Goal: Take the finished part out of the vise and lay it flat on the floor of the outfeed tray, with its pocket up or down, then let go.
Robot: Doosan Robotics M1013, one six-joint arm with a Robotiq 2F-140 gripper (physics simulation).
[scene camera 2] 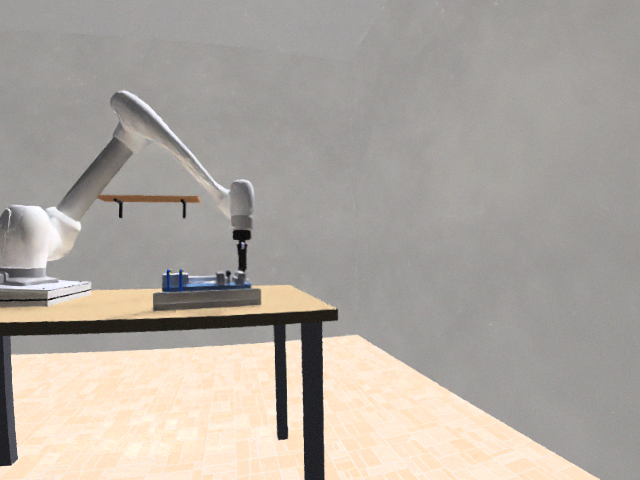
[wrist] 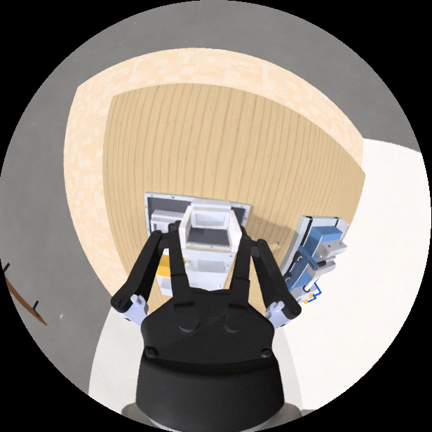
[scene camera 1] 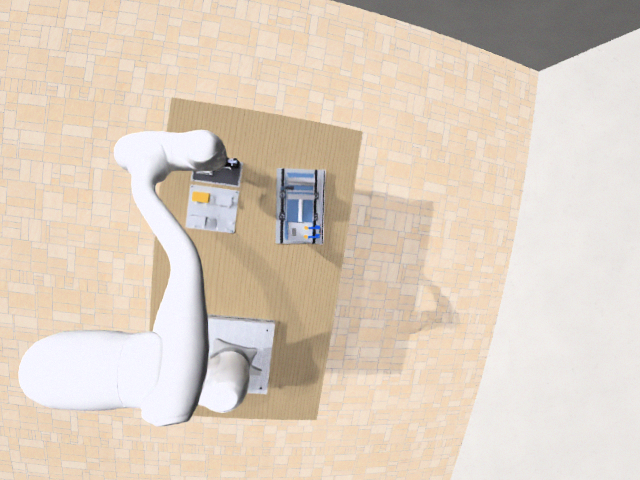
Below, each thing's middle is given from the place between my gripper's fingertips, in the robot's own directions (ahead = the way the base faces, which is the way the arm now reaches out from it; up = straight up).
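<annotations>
With the light grey plate (scene camera 1: 220,217) as the reference, my hand is 180 mm past it, 10 mm to the left of it and 20 mm above it. There is also the blue vise (wrist: 328,233), and I find it 330 mm to the right of my hand, 60 mm behind it and 20 mm above it.
</annotations>
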